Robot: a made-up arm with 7 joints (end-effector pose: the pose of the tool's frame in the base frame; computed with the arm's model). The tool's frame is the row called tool. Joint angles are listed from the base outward.
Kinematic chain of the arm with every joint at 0, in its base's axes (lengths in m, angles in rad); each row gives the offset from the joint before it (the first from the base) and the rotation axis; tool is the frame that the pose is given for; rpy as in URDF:
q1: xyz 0 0 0.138 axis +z
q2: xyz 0 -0.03 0.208 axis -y
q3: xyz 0 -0.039 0.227 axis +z
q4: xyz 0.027 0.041 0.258 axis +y
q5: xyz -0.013 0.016 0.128 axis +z
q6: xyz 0 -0.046 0.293 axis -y
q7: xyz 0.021 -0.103 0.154 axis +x
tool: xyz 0 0 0 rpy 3.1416 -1.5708 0
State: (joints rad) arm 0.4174 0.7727 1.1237 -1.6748 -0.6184 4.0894 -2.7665
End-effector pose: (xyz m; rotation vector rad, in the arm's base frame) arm -0.1331 -0.4767 0.6604 -1.3060 1.5480 1.3039
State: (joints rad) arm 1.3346 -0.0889 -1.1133 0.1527 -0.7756 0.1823 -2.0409
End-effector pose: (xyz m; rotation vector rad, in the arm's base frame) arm 0.0929 0.0320 1.4187 0.9765 1.1112 0.3045
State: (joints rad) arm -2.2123 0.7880 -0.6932 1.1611 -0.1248 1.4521 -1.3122
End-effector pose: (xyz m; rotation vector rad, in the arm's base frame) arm -0.0418 0.5546 1.1072 0.2061 -0.7668 -0.8426
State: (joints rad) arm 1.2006 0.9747 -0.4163 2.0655 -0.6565 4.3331 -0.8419
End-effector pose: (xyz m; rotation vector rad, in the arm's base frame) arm 0.2645 -0.2394 0.7256 1.7761 1.3240 -2.1137
